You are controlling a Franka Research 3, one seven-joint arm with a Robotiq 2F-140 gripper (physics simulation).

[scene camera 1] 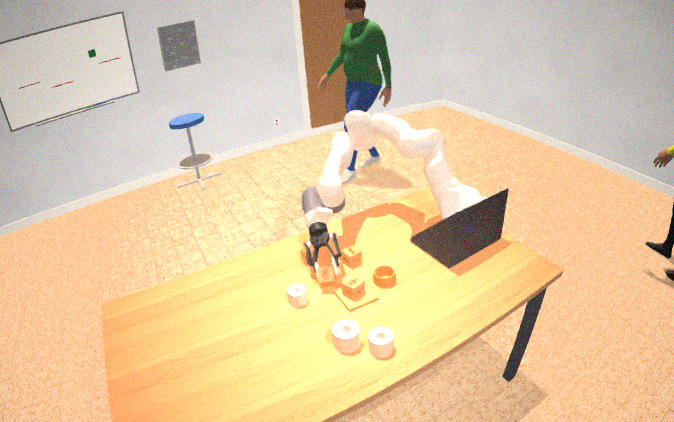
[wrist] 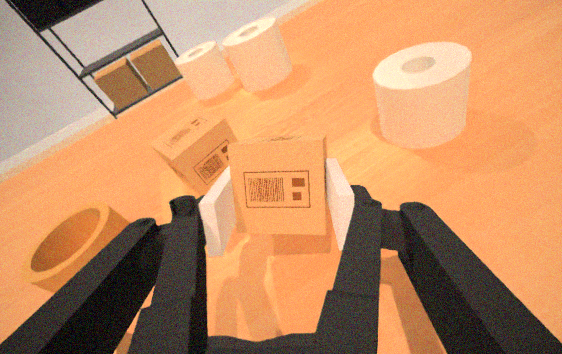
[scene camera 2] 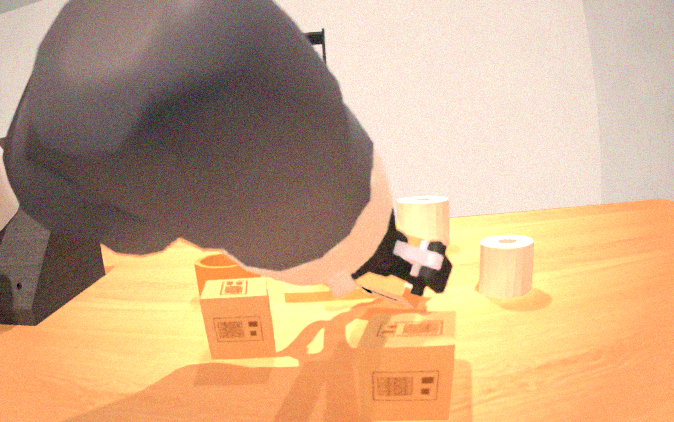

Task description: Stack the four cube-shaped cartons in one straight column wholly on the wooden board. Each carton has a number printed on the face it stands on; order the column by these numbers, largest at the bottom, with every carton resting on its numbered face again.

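Observation:
My gripper [scene camera 1: 327, 268] [wrist: 283, 181] is shut on a cube-shaped carton [scene camera 1: 326, 274] [scene camera 2: 382, 287] [wrist: 280, 187], held tilted above the table beside the board. A dark mark shows on its underside in scene camera 2; I cannot read it. Another carton [scene camera 1: 353, 288] [wrist: 197, 150] stands on the wooden board [scene camera 1: 367, 299] [scene camera 2: 310, 297]. A third carton [scene camera 1: 352, 256] [scene camera 2: 237, 320] stands on the table behind the board. A fourth carton [scene camera 2: 407, 370] stands on the table nearest scene camera 2; in scene camera 1 it is mostly hidden by my gripper. The standing cartons' numbered faces are hidden.
An orange round bowl [scene camera 1: 384, 277] [wrist: 70, 247] stands beside the board. One white roll [scene camera 1: 297, 295] [scene camera 2: 506, 266] [wrist: 422, 97] stands on the board's other side. Two more rolls [scene camera 1: 346, 336] [scene camera 1: 381, 342] stand farther off. A black panel [scene camera 1: 465, 230] stands near the arm's base.

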